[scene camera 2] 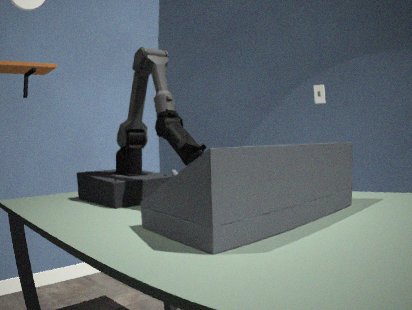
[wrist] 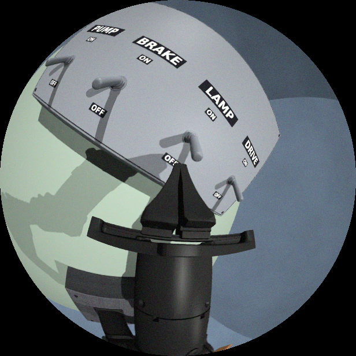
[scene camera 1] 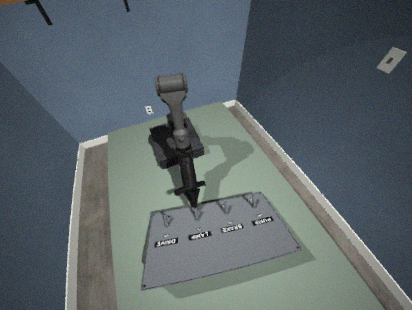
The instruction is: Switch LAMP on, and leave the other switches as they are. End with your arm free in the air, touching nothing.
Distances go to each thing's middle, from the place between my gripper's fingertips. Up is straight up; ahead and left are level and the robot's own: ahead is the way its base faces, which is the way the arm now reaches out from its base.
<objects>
My hand is 130 mm short of the grey sloped switch panel [scene camera 2: 228, 197], 30 mm to the right of it and 20 mm above it.
</objects>
